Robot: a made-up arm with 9 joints.
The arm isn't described. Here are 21 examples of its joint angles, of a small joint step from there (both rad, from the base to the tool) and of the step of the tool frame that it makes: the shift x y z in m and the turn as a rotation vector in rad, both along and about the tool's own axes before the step.
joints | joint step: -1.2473 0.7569 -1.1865 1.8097 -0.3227 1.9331 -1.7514 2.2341 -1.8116 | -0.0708 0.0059 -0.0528 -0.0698 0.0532 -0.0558 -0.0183 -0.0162 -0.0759
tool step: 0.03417 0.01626 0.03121 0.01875 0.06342 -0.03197
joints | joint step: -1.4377 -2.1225 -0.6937 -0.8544 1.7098 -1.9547 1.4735 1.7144 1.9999 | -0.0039 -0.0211 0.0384 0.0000 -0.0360 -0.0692 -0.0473 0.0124 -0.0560
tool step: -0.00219 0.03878 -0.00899 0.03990 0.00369 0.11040
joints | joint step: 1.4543 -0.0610 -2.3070 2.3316 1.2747 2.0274 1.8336 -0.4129 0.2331 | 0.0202 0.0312 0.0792 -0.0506 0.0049 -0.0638 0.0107 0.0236 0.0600
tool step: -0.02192 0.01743 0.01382 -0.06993 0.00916 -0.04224
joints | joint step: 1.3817 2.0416 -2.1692 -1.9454 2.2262 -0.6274 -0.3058 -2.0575 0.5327 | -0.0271 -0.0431 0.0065 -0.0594 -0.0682 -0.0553 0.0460 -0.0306 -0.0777
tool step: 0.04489 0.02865 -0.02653 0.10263 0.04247 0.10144
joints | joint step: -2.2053 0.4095 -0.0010 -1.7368 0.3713 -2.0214 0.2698 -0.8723 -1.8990 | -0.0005 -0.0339 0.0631 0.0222 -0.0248 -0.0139 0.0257 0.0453 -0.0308
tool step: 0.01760 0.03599 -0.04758 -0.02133 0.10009 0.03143
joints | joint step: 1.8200 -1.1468 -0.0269 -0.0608 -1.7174 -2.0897 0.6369 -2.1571 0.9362 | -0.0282 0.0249 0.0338 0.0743 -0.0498 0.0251 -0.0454 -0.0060 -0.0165
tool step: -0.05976 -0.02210 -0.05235 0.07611 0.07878 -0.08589
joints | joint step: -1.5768 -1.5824 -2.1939 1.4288 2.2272 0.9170 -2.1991 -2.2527 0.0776 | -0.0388 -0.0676 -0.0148 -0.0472 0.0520 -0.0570 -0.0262 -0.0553 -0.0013
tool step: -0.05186 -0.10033 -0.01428 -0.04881 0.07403 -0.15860
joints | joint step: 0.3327 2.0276 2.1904 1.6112 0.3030 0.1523 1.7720 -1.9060 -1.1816 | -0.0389 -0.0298 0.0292 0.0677 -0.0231 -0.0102 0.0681 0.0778 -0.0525
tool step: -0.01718 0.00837 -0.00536 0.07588 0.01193 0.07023
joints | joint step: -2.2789 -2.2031 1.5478 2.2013 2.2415 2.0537 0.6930 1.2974 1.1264 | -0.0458 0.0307 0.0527 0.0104 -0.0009 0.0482 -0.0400 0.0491 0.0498
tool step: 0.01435 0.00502 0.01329 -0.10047 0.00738 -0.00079
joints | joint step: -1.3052 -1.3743 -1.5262 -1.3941 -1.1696 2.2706 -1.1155 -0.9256 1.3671 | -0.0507 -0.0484 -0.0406 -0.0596 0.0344 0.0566 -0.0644 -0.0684 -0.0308
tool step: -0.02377 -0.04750 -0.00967 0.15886 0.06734 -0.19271
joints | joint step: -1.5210 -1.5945 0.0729 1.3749 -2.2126 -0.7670 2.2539 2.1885 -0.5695 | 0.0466 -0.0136 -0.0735 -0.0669 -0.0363 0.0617 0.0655 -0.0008 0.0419
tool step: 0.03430 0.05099 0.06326 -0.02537 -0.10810 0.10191
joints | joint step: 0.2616 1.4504 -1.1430 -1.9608 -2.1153 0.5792 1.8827 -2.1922 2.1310 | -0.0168 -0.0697 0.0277 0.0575 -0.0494 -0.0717 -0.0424 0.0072 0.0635
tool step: -0.00195 0.03624 0.07708 0.05916 -0.03797 0.02236
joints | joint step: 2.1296 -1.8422 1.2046 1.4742 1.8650 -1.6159 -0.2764 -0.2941 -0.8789 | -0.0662 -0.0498 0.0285 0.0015 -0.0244 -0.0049 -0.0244 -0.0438 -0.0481
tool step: -0.02015 -0.06660 0.02783 0.09233 -0.05471 -0.05346
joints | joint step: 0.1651 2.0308 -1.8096 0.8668 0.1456 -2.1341 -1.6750 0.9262 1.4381 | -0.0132 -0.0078 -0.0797 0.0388 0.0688 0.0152 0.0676 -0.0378 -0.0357
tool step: -0.03619 -0.05947 -0.06035 0.00912 0.11312 -0.06049
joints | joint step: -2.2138 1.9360 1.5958 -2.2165 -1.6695 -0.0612 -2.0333 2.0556 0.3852 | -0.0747 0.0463 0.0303 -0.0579 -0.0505 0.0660 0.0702 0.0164 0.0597
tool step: 0.00485 0.01566 0.05907 -0.00676 -0.10329 0.07847
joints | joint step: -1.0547 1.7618 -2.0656 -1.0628 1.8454 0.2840 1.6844 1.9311 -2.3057 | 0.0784 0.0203 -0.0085 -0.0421 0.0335 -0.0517 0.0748 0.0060 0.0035
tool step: 0.03043 -0.02188 -0.03487 0.16051 -0.04553 0.01994
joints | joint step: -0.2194 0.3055 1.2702 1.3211 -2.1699 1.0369 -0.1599 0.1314 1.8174 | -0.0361 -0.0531 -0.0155 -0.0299 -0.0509 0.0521 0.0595 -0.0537 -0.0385
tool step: -0.04212 0.04238 -0.04937 0.09620 0.09470 0.08029
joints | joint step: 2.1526 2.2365 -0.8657 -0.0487 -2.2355 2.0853 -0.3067 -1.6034 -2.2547 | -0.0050 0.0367 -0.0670 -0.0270 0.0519 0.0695 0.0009 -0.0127 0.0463
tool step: -0.02427 0.03890 0.00964 0.02690 0.02442 0.13287
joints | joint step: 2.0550 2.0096 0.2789 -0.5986 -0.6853 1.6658 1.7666 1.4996 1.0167 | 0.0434 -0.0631 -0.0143 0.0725 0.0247 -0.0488 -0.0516 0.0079 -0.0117
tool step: -0.01874 0.03020 -0.00796 -0.06133 0.06194 0.10497
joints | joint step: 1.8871 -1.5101 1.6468 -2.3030 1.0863 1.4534 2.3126 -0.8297 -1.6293 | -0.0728 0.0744 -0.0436 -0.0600 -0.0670 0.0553 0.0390 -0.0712 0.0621
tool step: 0.06050 0.07343 0.02419 -0.20263 0.10842 -0.07152
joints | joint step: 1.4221 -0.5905 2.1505 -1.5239 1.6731 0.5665 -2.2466 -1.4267 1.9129 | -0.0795 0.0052 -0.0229 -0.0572 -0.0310 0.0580 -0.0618 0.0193 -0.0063
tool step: 0.01353 0.02287 0.02473 0.09893 0.04622 -0.05665
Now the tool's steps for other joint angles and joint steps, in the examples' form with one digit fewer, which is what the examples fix.
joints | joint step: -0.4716 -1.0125 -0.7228 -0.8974 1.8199 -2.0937 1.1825 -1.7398 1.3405 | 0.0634 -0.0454 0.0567 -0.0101 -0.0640 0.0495 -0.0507 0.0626 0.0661
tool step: -0.0651 -0.0042 -0.0250 -0.0798 0.0778 0.0027
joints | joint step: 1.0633 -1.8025 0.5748 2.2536 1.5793 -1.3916 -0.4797 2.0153 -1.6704 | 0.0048 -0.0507 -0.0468 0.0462 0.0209 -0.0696 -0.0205 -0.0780 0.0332
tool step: 0.0118 0.0123 0.0047 -0.0060 0.0381 0.0854
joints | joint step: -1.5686 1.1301 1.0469 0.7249 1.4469 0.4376 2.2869 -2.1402 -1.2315 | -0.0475 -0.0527 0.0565 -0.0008 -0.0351 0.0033 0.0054 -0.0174 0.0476
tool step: -0.0269 -0.1021 -0.0436 0.0277 0.0259 -0.0951
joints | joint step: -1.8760 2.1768 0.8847 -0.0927 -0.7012 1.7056 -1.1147 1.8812 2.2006 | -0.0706 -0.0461 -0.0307 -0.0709 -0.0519 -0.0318 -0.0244 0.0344 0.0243
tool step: 0.0257 -0.0337 0.0433 -0.0495 -0.0455 -0.0473
